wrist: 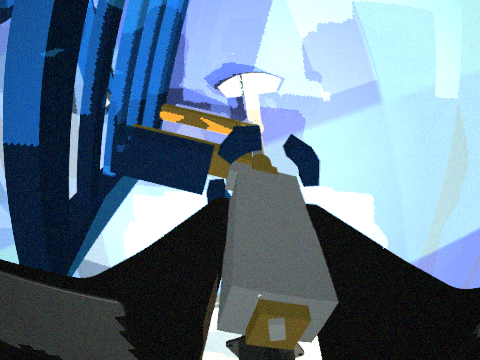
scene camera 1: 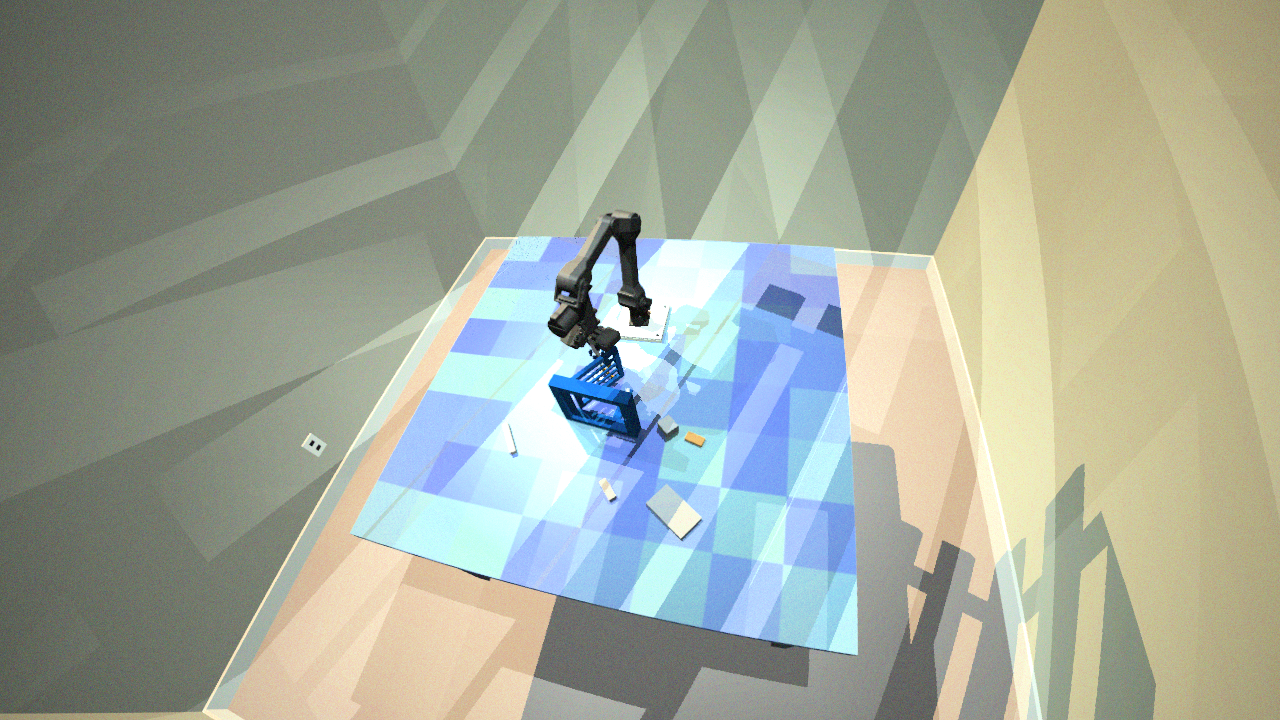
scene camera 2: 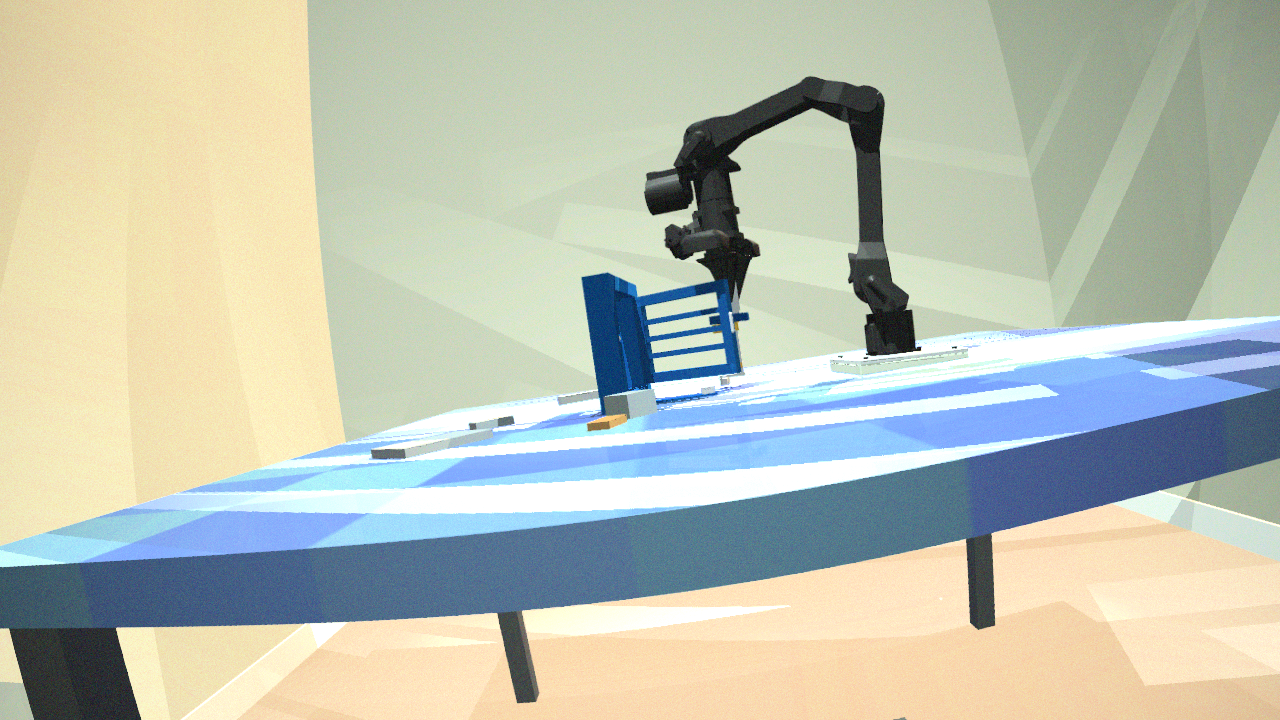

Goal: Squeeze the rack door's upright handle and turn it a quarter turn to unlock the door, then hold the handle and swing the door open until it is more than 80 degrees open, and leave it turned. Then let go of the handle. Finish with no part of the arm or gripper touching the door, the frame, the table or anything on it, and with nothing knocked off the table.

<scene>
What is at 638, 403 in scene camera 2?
A grey block.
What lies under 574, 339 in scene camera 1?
My gripper.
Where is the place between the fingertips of my gripper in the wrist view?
265, 214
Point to a flat pale plate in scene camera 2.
439, 442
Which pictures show my gripper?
The wrist view, scene camera 1 and scene camera 2: all of them.
</scene>
